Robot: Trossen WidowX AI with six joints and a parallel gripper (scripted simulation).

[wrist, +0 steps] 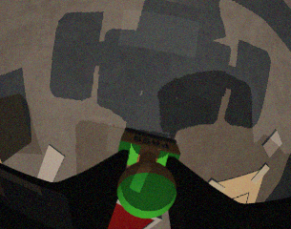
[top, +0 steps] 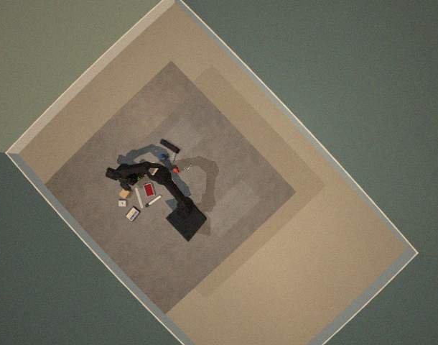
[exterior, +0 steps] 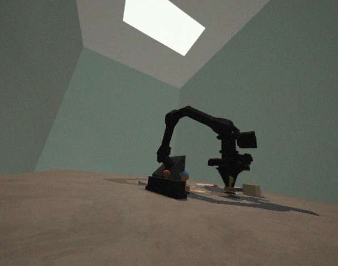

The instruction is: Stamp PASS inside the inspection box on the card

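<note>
The red ink pad is 10 cm behind my gripper tip, 3 cm to the left of it and 2 cm below it. Round my gripper tip: tan box (1 cm ahead, 15 cm to the left, 1 cm below); then green-knobbed stamp (right at my gripper tip); then cream card (9 cm behind, 11 cm to the right, 3 cm below).
</note>
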